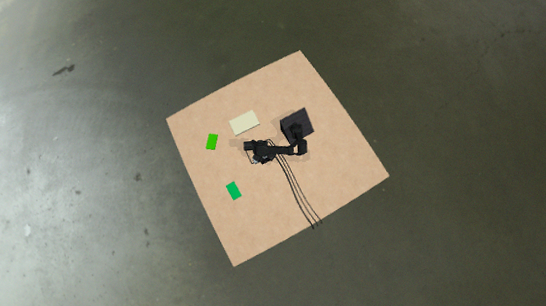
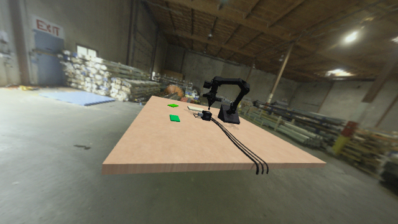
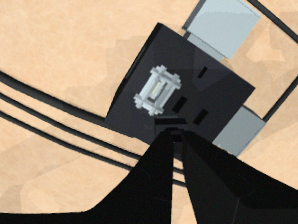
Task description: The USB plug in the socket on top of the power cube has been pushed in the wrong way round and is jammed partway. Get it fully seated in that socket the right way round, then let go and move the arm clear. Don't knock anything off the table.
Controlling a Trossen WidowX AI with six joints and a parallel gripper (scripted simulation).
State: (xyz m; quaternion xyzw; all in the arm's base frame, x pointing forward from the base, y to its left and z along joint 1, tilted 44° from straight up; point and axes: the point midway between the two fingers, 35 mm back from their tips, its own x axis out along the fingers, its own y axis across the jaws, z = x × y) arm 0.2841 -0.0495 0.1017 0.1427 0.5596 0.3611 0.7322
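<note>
The USB plug lies 20 mm below my gripper tip. Also, from my gripper tip: cream card 40 mm behind, 330 mm to the right, 120 mm below; USB socket 10 mm to the left, 60 mm below.
</note>
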